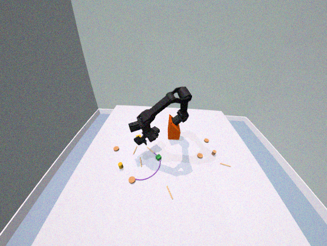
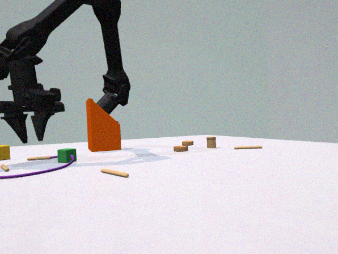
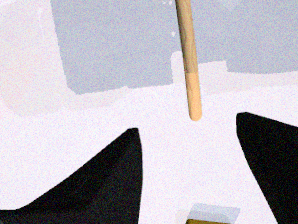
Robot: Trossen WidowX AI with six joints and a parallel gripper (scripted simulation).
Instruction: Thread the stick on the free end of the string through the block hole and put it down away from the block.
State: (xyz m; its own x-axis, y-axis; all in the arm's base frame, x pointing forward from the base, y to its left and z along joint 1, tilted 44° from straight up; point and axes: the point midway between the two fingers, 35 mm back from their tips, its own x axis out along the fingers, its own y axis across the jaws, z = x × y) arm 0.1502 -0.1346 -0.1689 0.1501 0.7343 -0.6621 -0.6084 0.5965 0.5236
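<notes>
The thin wooden stick is 40 mm ahead of my gripper tip, 20 mm to the left of it and 40 mm below it. From my gripper tip the other things lie so: green block: 100 mm ahead, 60 mm to the left, 30 mm below; then yellow cylinder: 150 mm ahead, 180 mm to the right, 30 mm below; then yellow cube: 90 mm behind, 80 mm to the right, 30 mm below.
</notes>
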